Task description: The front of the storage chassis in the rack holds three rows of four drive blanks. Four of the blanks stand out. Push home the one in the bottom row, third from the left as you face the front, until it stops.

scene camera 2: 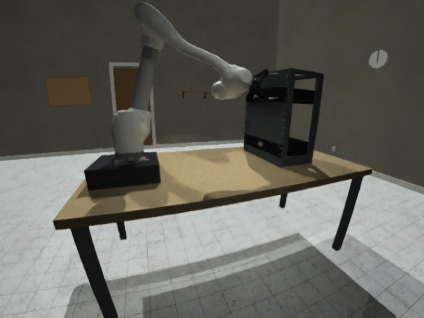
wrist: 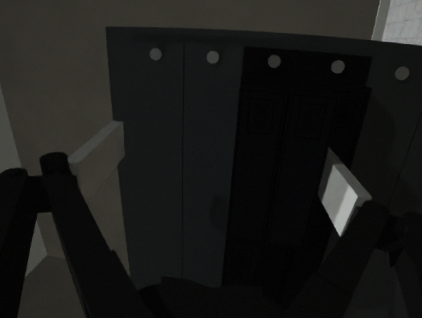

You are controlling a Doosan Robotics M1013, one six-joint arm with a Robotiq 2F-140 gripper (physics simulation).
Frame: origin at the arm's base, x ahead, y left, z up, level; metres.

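Seen in the pictures: gripper, between the fingertips: (scene camera 2: pixel 276 85) (wrist: pixel 218 149); arm's base, origin of its link: (scene camera 2: pixel 130 160).
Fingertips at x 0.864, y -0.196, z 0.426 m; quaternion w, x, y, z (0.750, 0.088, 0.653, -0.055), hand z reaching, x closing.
Observation:
Offsets run from my fingertips to a thing's top centre. "*": to the spot under its first point. Level surfaces: height alone.
The storage chassis (scene camera 2: pixel 304 96) (wrist: pixel 306 75) is a black unit in the upper part of the dark rack (scene camera 2: pixel 288 125) (wrist: pixel 152 150). In the wrist view its front is a very dark band right of centre, with faint outlines of drive blanks @(0.036 m ahead, 0.001 m right, 0.013 m down) (wrist: pixel 257 175); too dark to tell which stand out, and the bottom-row third blank cannot be picked out. My gripper (scene camera 2: pixel 258 89) (wrist: pixel 218 149) is open and empty in front of the rack's upper front. In the wrist view its left pale fingertip overlaps the rack's edge and the right one overlaps the chassis band. Contact cannot be told.
The rack stands at the right end of the wooden table @(0.519 m down) (scene camera 2: pixel 210 170). Plain grey panels (wrist: pixel 207 165) adjoin the chassis front, with round pale screw heads @(* 0.014 m ahead, 0.065 m right, 0.012 m up) (wrist: pixel 212 57) along one edge. Another black unit (scene camera 2: pixel 270 145) sits low in the rack. The arm's black base (scene camera 2: pixel 123 172) is at the left.

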